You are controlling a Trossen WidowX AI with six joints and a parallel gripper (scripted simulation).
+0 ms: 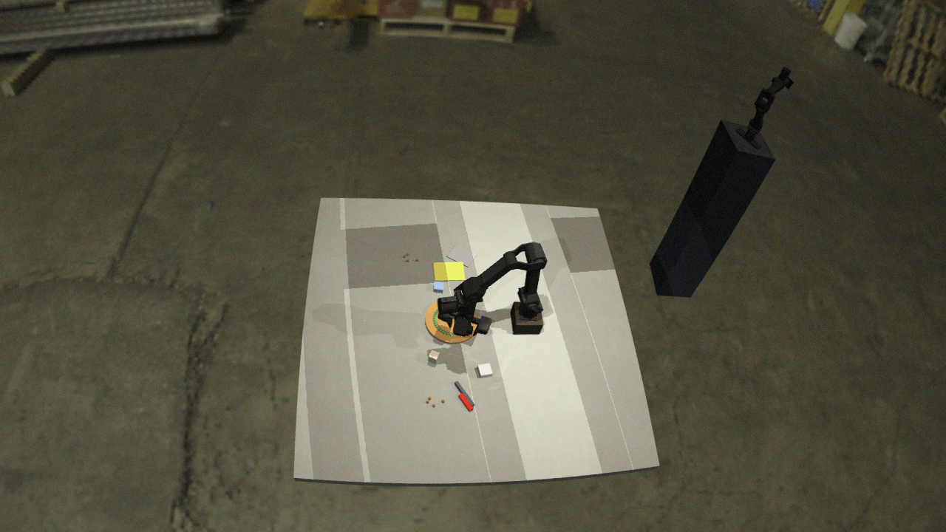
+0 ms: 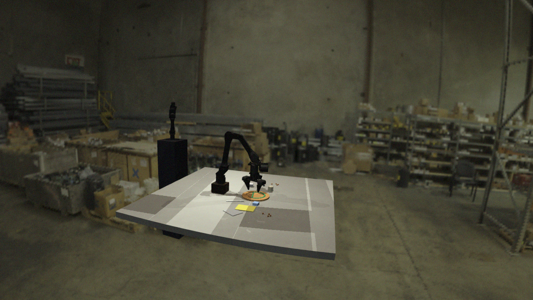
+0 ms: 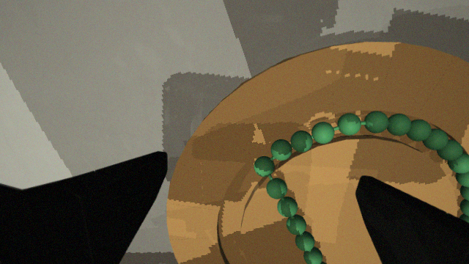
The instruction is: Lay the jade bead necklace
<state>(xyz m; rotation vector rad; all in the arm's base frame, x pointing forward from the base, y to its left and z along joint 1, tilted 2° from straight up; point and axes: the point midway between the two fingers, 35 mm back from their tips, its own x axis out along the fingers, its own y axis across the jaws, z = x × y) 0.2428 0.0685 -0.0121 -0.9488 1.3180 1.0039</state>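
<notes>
Right now my gripper tip is 9 cm short of the blue block, 20 cm to the left of it and 1 cm above it. Also, from my gripper tip: red-handled tool 1 cm behind, 27 cm to the left, 1 cm below; then white strip 6 cm behind, 20 cm to the right, 2 cm below; then cream cube 10 cm ahead, 12 cm to the left.
</notes>
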